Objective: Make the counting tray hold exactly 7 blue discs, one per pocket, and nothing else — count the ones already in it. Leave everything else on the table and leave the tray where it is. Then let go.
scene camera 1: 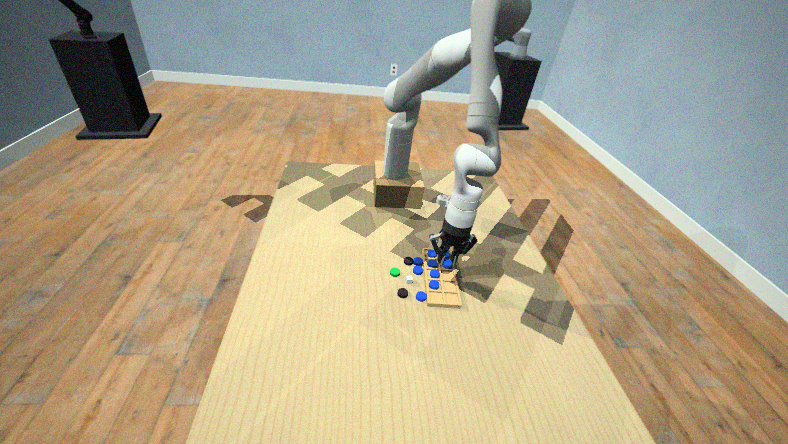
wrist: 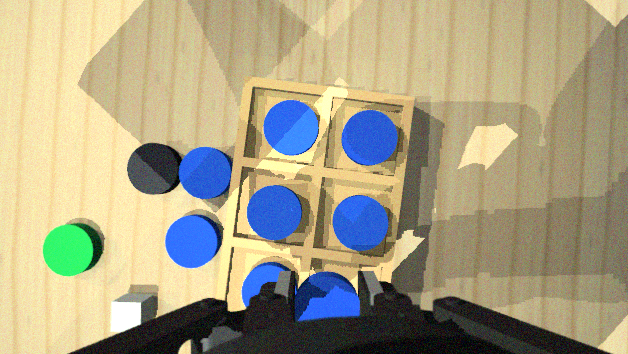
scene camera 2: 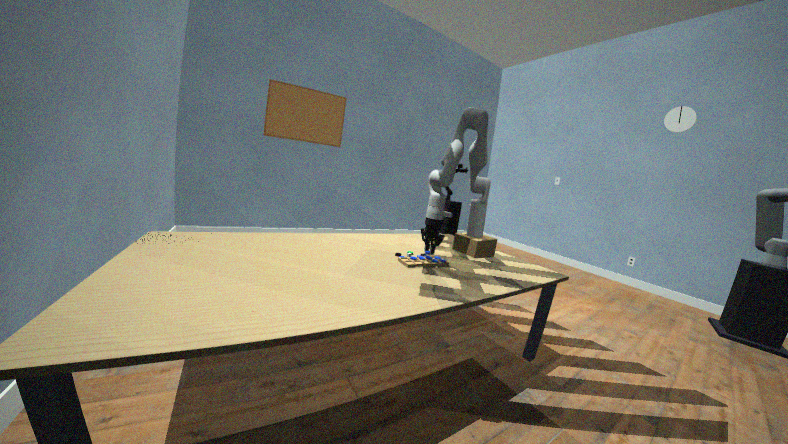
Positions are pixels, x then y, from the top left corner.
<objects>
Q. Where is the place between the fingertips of my gripper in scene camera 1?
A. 446, 263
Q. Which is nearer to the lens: the green disc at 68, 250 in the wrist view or the blue disc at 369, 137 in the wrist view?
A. The blue disc.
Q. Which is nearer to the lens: the blue disc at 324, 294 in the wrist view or the white cube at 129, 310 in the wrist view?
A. The blue disc.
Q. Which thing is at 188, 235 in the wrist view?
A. A blue disc.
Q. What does the blue disc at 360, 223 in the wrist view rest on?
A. A wooden counting tray.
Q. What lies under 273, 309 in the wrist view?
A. My gripper.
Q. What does my gripper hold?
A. A blue disc.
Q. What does the blue disc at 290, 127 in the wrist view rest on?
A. A wooden counting tray.
</objects>
